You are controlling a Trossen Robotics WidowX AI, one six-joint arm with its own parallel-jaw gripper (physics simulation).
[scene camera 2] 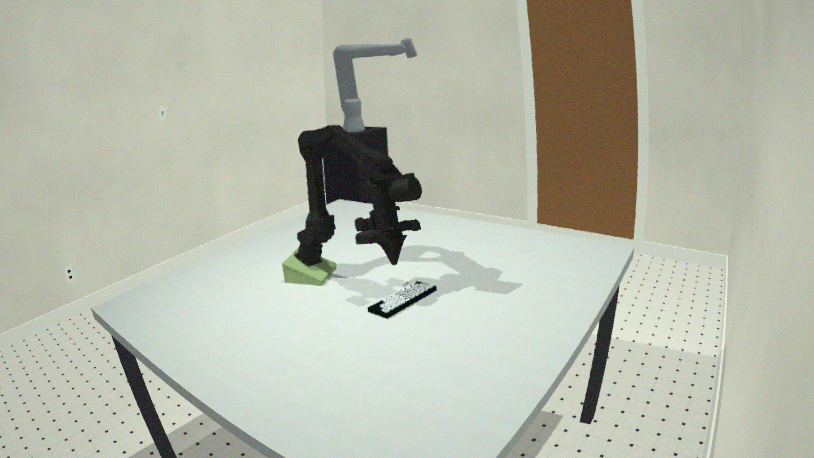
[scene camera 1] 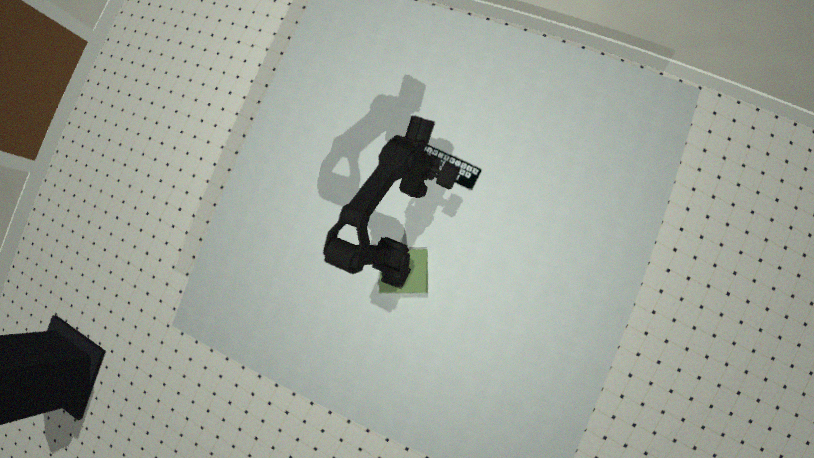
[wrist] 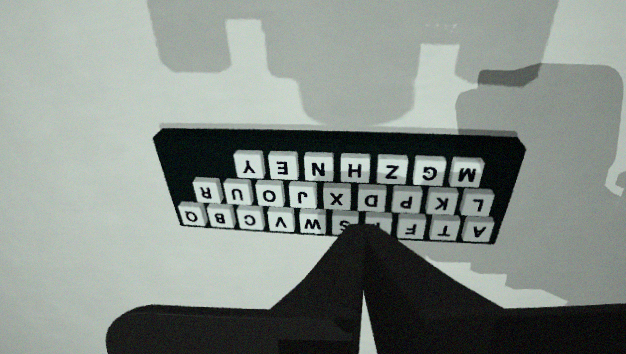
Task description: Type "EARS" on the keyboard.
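Where they show: gripper, between the fingertips: (scene camera 2: 394,265) (scene camera 1: 432,167) (wrist: 360,237); arm's base, origin of its link: (scene camera 2: 307,258) (scene camera 1: 396,275).
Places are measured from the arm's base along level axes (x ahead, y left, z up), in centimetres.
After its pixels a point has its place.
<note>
The black keyboard (scene camera 1: 467,181) {x 32.8, y -7.8, z -3.3 cm} (scene camera 2: 405,297) {x 36.6, y -1.2, z -2.6 cm} (wrist: 340,141) {x 31.9, y 0.6, z -3.3 cm} with white letter keys lies flat on the table. In the wrist view its letters appear upside down. The E key (wrist: 283,166) {x 33.0, y -2.4, z -2.7 cm} is in the upper row, the R key (wrist: 206,191) {x 34.5, y -7.2, z -2.7 cm} at the left of the middle row, and the A key (wrist: 478,230) {x 37.4, y 8.0, z -2.7 cm} at the right of the lower row. The S key (wrist: 344,220) {x 36.6, y 0.5, z -2.7 cm} is partly covered by the fingertips, as is the key beside it. My gripper (scene camera 2: 394,262) {x 31.5, y 1.8, z 4.2 cm} (wrist: 360,237) {x 31.5, y 1.8, z 4.2 cm} is shut and empty, pointing down, its tips above keyboard height. The arm hides part of the keyboard in scene camera 1.
The arm stands on a green base block (scene camera 1: 420,273) {x 3.2, y -6.1, z -0.2 cm} (scene camera 2: 301,274) {x 4.4, y -7.2, z -1.4 cm} on the pale table (scene camera 1: 512,284) {x 10.5, y -30.9, z -4.5 cm} (scene camera 2: 341,358) {x 40.9, y -30.8, z -4.5 cm}. A grey arm (scene camera 2: 372,51) on a dark pedestal (scene camera 2: 372,139) stands behind the table. The arm's shadow falls around the keyboard.
</note>
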